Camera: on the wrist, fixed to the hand. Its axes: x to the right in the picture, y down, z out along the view.
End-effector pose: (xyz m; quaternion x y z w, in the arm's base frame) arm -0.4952 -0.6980 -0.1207 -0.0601 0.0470 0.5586 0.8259
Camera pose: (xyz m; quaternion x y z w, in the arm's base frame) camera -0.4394 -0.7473 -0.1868 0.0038 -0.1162 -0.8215 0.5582
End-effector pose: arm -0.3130 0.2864 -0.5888 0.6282 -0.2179 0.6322 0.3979
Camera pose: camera -0.3074 0.3783 -0.6266 0.2666 0.6039 -0.4439 0.6060
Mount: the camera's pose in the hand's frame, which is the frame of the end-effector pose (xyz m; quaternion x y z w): -0.0149 -0.0669 -0.0722 -0.0104 0.0750 0.9971 0.0036
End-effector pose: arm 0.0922 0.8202 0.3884 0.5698 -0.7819 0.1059 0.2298
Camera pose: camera 0.1759 0.8417 0.4378 0.7879 0.5548 -0.2641 0.0402
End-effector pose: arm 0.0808 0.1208 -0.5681 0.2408 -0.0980 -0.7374 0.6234
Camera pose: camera 0.0585 0.1601 -0.6568 -0.0480 -0.1860 0.6360 0.7474
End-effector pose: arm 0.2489 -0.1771 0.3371 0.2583 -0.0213 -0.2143 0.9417
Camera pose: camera 0.2200 -0.1883 0.2425 -0.0140 -0.1848 0.9574 0.2214
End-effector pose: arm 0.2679 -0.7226 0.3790 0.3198 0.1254 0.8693 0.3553
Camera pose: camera 0.2654 -0.6844 0.2871 -0.0573 0.3008 -0.3827 0.8716
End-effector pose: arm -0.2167 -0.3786 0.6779 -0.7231 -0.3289 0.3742 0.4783
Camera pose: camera -0.1703 -0.4014 0.7630 0.3636 -0.7519 -0.4206 0.3543
